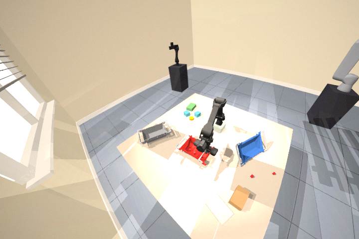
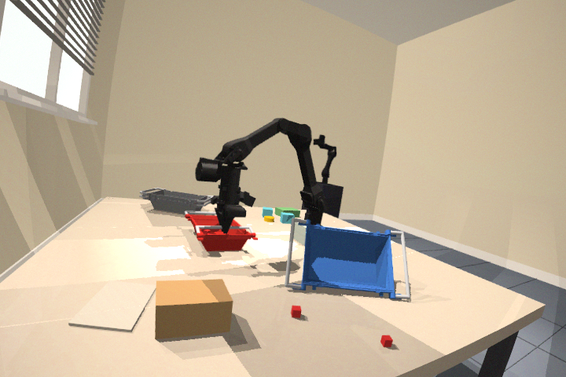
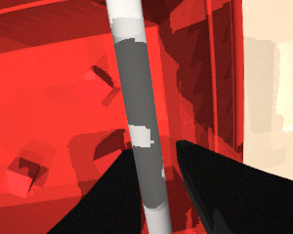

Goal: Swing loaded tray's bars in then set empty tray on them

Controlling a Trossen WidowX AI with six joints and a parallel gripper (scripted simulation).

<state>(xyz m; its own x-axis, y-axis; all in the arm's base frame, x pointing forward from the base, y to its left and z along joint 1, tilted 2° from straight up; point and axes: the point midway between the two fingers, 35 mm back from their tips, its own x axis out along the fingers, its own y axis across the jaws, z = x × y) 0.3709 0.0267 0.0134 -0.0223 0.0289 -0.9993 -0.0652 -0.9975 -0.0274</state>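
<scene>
Right now the blue tray is 210 mm behind my gripper tip, 320 mm to the left of it and 20 mm above it. Also, from my gripper tip: flat pale sheet: 290 mm ahead, 260 mm to the left, 50 mm below; then yellow block: 360 mm behind, 340 mm to the right, 40 mm below; then cardboard box: 180 mm ahead, 340 mm to the left, 20 mm below.
</scene>
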